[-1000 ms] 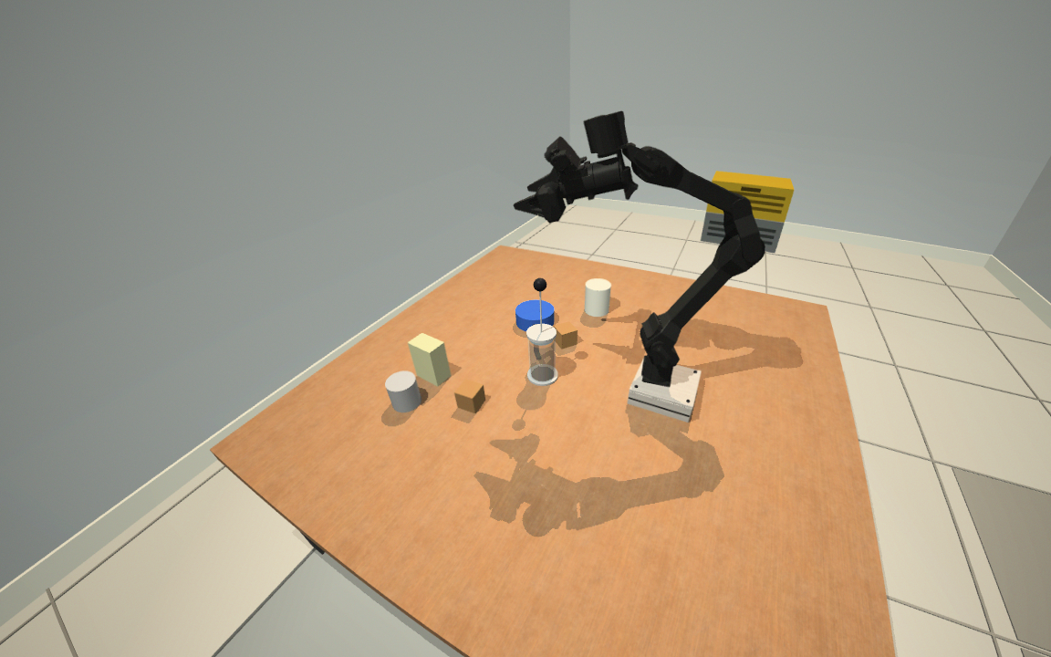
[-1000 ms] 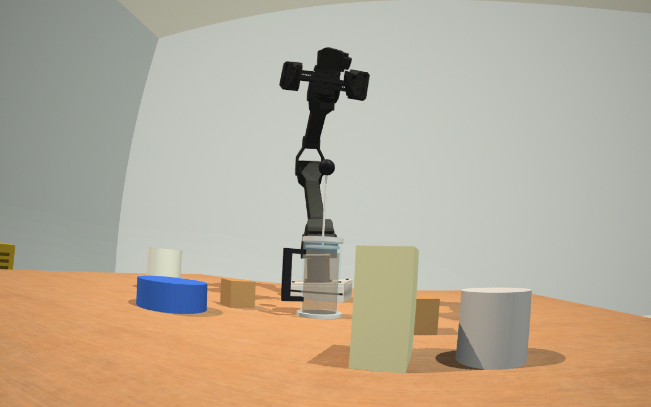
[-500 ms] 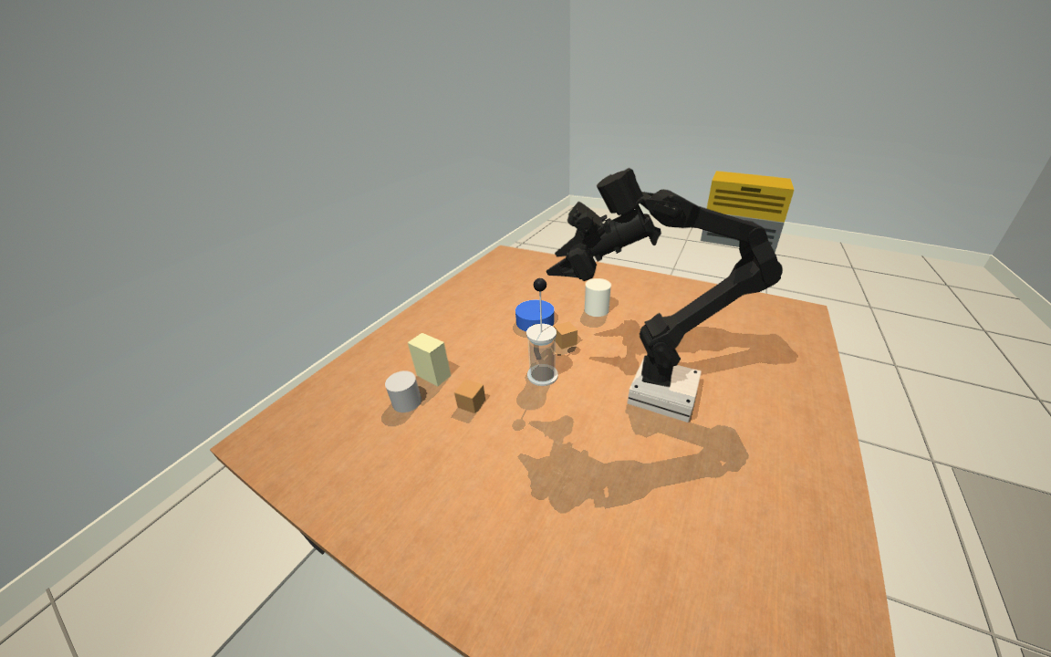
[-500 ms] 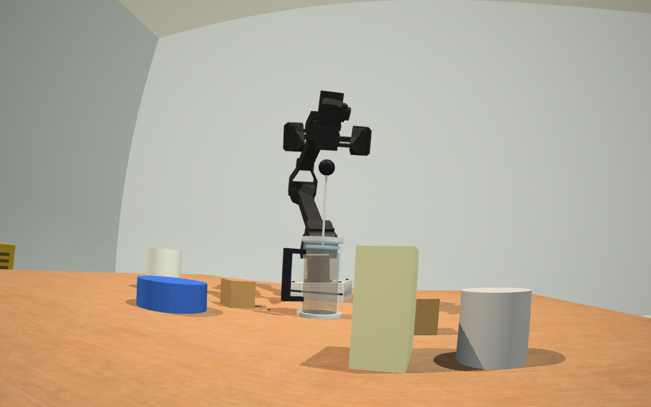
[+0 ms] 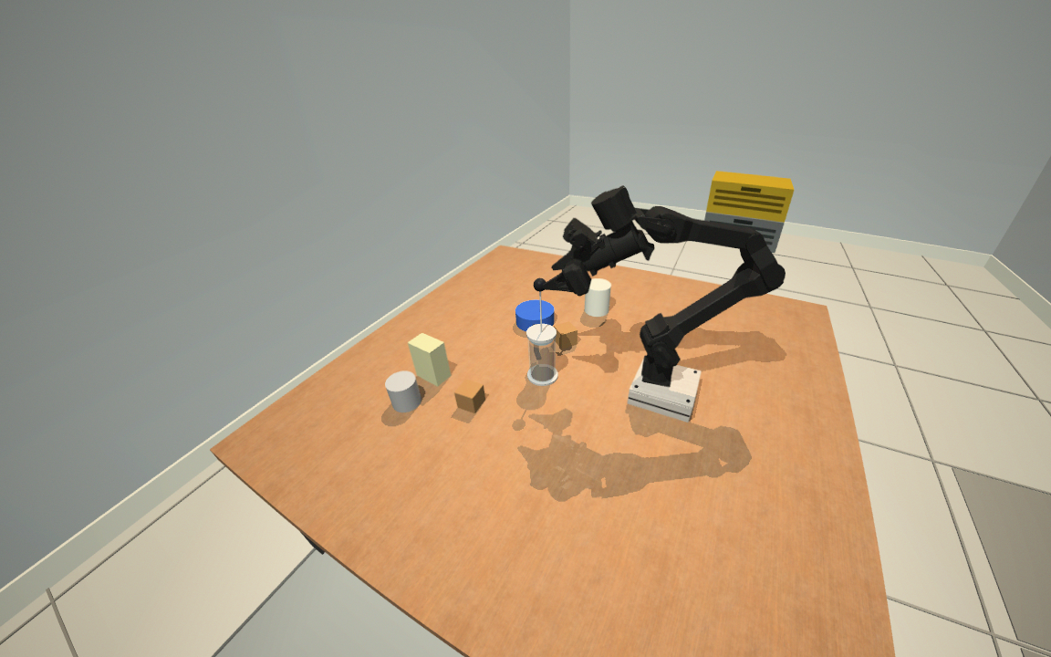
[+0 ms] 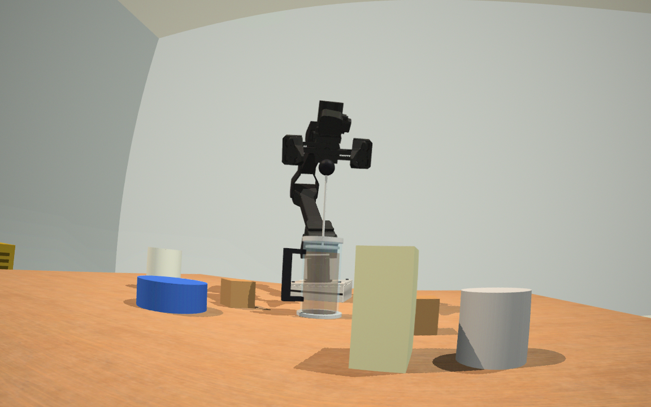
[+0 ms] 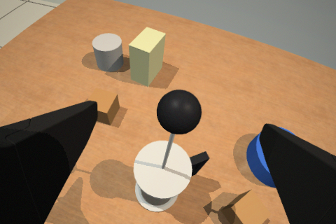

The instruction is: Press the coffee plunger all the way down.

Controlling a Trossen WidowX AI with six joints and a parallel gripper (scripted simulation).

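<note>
The glass coffee press is 15 cm below my gripper tip, 3 cm ahead of it and 1 cm to the right of it. Also, from my gripper tip: pale yellow block: 29 cm ahead, 23 cm below, 10 cm to the left; grey cylinder: 30 cm ahead, 25 cm below, 20 cm to the left; blue flat cylinder: 26 cm below, 23 cm to the right, 12 cm ahead.
</note>
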